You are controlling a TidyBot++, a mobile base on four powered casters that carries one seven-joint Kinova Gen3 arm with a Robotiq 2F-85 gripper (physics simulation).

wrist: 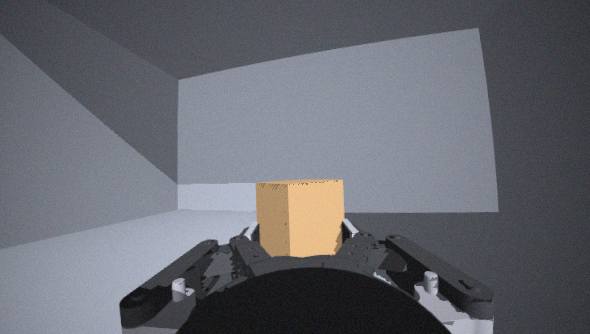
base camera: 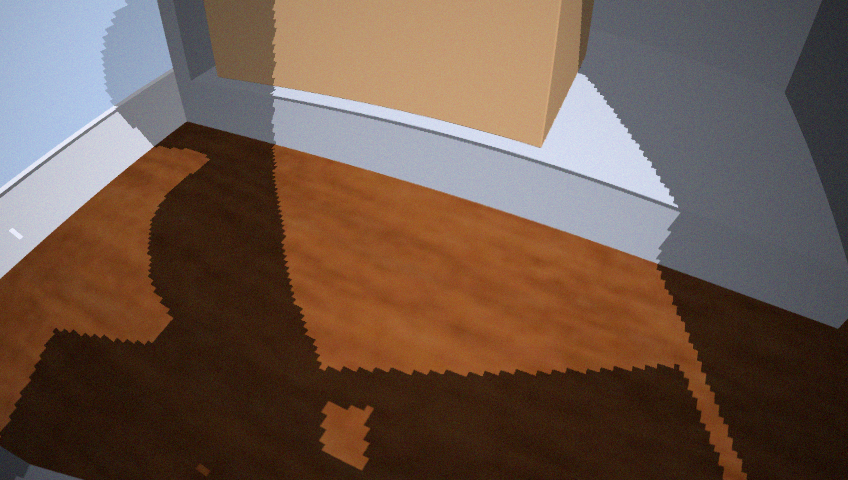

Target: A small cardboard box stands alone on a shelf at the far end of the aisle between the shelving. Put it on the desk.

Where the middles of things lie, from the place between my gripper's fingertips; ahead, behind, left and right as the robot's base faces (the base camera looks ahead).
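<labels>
Looking at the small cardboard box [wrist: 301, 218], I see that my gripper is 10 mm past it.
</labels>
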